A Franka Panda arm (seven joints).
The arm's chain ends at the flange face. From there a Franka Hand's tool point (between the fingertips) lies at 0.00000 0.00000 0.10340 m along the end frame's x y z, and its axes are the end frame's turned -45 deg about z.
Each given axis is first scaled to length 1.
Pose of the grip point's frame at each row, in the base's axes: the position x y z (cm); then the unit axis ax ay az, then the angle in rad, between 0 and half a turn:
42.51 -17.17 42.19 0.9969 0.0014 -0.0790 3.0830
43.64 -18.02 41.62 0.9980 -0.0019 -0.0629 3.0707
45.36 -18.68 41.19 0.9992 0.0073 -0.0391 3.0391
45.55 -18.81 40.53 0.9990 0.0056 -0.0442 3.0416
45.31 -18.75 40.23 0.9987 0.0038 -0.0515 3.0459
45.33 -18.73 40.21 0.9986 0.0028 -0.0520 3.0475
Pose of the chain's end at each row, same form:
44.14 -16.56 52.38 0.9226 -0.3807 -0.0618 3.0270
44.94 -17.29 51.85 0.9222 -0.3841 -0.0446 3.0279
46.16 -17.62 51.44 0.9265 -0.3759 -0.0165 3.0170
46.46 -17.77 50.78 0.9258 -0.3774 -0.0217 3.0154
46.37 -17.76 50.47 0.9249 -0.3790 -0.0293 3.0138
46.40 -17.76 50.45 0.9245 -0.3799 -0.0301 3.0149

